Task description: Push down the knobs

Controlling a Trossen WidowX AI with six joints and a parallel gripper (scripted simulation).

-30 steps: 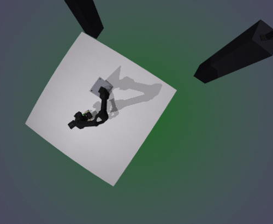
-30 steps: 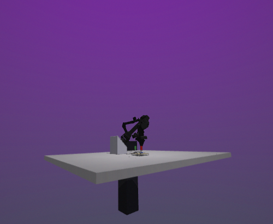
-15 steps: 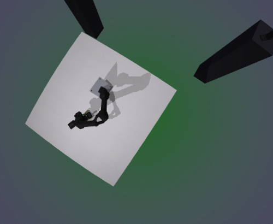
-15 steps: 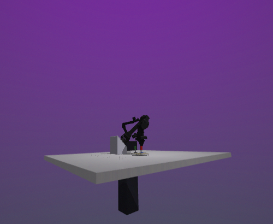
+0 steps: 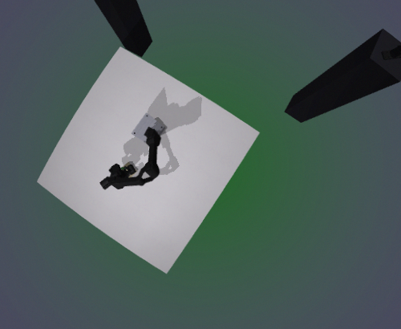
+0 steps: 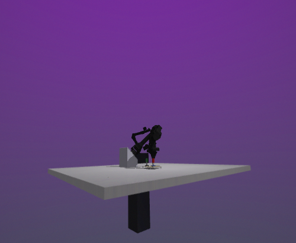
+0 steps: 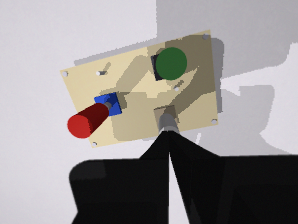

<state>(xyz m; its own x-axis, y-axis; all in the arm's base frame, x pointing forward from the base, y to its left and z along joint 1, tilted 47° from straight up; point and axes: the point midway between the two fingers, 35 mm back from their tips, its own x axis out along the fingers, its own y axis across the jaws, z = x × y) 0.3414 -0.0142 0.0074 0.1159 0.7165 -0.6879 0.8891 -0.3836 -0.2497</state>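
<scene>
Right now my gripper tip is 2 cm above the white knob. The rest, counted from my gripper tip: red knob 5 cm ahead, 4 cm to the right.
</scene>
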